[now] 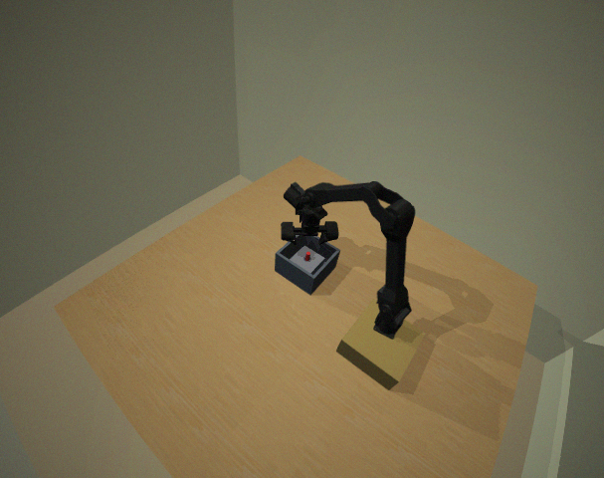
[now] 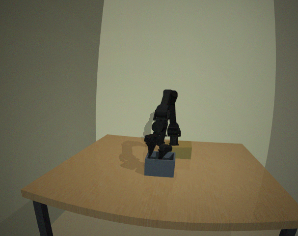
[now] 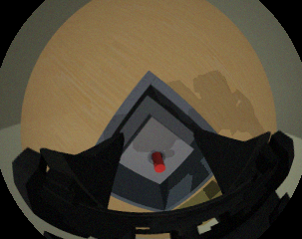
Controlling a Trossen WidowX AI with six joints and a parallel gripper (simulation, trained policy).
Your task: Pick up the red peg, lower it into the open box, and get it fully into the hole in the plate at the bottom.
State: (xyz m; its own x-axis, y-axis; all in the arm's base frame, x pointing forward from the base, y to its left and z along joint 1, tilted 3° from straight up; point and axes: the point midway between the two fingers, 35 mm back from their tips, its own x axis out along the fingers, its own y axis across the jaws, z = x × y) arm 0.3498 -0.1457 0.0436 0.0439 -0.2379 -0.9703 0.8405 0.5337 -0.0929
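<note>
My gripper tip is 20 mm past the red peg, 40 mm to the right of it and 40 mm above it. From my gripper tip the other things lie so: grey plate: 20 mm behind, 40 mm to the left, 40 mm below; blue-grey box: 20 mm behind, 40 mm to the left, 60 mm below.
</note>
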